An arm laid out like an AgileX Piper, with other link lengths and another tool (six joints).
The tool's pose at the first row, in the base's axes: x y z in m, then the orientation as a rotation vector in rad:
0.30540 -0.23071 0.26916 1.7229 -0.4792 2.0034
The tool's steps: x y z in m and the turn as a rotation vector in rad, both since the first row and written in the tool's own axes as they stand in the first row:
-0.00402 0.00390 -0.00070 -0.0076 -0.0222 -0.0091
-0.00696 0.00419 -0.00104 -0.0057 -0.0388 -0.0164
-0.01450 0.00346 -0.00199 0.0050 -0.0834 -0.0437
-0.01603 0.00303 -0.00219 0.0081 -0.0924 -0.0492
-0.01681 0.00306 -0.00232 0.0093 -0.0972 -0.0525
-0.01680 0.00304 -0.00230 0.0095 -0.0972 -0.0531
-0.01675 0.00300 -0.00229 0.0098 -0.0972 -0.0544
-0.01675 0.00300 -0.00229 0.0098 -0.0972 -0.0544
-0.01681 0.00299 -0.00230 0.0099 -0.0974 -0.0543
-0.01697 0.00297 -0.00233 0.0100 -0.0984 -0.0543
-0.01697 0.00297 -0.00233 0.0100 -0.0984 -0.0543
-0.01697 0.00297 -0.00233 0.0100 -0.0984 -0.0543
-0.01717 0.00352 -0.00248 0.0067 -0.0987 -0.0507
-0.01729 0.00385 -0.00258 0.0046 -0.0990 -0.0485
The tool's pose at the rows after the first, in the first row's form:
0.30316 -0.23405 0.26520 1.7414 -0.4849 1.9756
0.30306 -0.23444 0.26225 1.7595 -0.4817 1.9586
0.30355 -0.23416 0.25464 1.8100 -0.4604 1.9101
0.30380 -0.23386 0.25308 1.8206 -0.4552 1.9007
0.30377 -0.23390 0.25229 1.8260 -0.4525 1.8952
0.30379 -0.23390 0.25231 1.8260 -0.4517 1.8949
0.30382 -0.23386 0.25236 1.8260 -0.4502 1.8941
0.30382 -0.23386 0.25236 1.8260 -0.4502 1.8941
0.30382 -0.23385 0.25230 1.8263 -0.4503 1.8941
0.30382 -0.23384 0.25213 1.8274 -0.4505 1.8933
0.30382 -0.23384 0.25213 1.8274 -0.4505 1.8933
0.30382 -0.23384 0.25213 1.8274 -0.4505 1.8933
0.30342 -0.23424 0.25193 1.8262 -0.4571 1.8938
0.30317 -0.23448 0.25180 1.8255 -0.4612 1.8939

